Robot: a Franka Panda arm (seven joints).
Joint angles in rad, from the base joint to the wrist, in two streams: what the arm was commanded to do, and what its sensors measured. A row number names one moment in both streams.
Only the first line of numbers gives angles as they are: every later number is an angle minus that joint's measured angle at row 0.
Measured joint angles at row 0:
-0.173, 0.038, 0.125, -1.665, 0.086, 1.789, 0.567
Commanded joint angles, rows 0 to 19:
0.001, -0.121, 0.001, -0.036, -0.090, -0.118, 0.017
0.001, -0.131, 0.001, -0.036, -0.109, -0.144, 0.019
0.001, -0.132, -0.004, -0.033, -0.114, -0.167, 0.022
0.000, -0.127, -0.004, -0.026, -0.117, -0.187, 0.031
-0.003, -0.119, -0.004, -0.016, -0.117, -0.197, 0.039
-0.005, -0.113, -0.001, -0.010, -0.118, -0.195, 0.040
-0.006, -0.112, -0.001, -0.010, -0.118, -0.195, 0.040
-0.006, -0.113, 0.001, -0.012, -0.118, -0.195, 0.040
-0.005, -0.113, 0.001, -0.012, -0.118, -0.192, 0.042
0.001, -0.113, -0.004, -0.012, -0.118, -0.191, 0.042
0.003, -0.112, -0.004, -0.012, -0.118, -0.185, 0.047
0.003, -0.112, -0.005, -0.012, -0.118, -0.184, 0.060
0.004, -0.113, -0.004, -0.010, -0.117, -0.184, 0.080
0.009, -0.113, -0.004, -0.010, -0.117, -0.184, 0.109
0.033, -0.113, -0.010, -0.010, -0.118, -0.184, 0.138
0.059, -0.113, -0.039, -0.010, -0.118, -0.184, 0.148
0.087, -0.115, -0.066, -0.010, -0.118, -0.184, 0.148
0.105, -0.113, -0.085, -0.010, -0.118, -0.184, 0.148
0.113, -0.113, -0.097, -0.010, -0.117, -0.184, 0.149
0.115, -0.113, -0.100, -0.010, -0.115, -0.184, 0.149
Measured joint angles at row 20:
0.076, -0.112, -0.060, -0.016, -0.099, -0.182, 0.132
